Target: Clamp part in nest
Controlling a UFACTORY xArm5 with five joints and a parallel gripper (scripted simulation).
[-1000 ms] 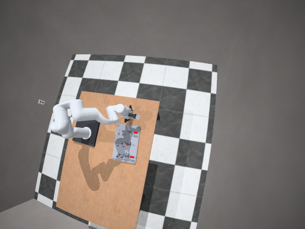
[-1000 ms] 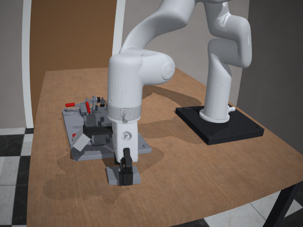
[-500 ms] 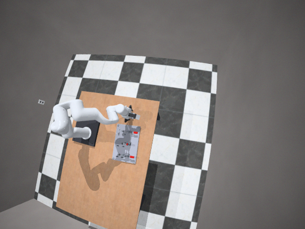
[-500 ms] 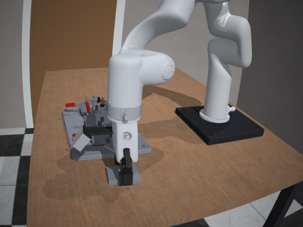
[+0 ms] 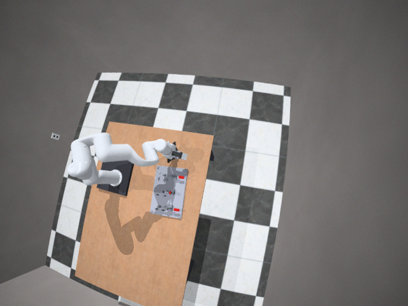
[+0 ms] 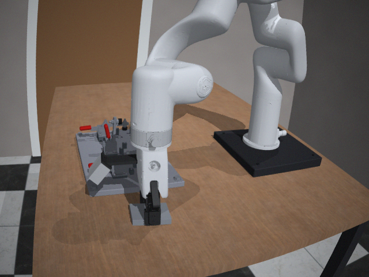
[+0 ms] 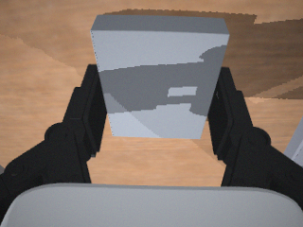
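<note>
My hand is 270 mm to the left of the grey fixture plate, 10 mm past it and 10 mm above it. Also, from my hand: grey rectangular part 10 mm below.
</note>
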